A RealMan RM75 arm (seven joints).
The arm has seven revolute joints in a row. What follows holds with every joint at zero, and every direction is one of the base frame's.
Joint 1 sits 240.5 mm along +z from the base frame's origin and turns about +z.
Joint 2 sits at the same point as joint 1 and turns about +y.
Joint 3 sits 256 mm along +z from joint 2 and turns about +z.
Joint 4 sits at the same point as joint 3 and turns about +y.
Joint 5 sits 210 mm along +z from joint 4 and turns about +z.
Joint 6 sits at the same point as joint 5 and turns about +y.
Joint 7 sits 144 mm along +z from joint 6 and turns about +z.
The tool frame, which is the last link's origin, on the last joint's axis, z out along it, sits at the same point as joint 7; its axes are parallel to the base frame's.
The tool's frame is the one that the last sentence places.
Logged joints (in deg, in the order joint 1, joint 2, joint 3, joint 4, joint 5, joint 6, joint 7), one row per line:
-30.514 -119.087 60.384 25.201 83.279 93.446 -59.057
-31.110 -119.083 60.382 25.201 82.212 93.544 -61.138
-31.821 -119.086 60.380 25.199 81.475 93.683 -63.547
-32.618 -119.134 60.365 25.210 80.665 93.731 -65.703
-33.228 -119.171 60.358 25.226 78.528 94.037 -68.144
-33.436 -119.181 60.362 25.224 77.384 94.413 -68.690
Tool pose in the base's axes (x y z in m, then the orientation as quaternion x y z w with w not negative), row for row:
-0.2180 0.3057 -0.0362 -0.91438 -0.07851 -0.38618 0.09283
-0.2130 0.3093 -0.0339 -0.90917 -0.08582 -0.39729 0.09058
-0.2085 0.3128 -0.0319 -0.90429 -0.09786 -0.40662 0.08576
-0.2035 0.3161 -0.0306 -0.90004 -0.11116 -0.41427 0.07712
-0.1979 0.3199 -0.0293 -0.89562 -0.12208 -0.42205 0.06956
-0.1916 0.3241 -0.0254 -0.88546 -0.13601 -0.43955 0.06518
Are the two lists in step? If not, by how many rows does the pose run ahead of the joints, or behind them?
The pose runs 1 row behind the joints: the pose in row i belongs to the joints in row i - 1.
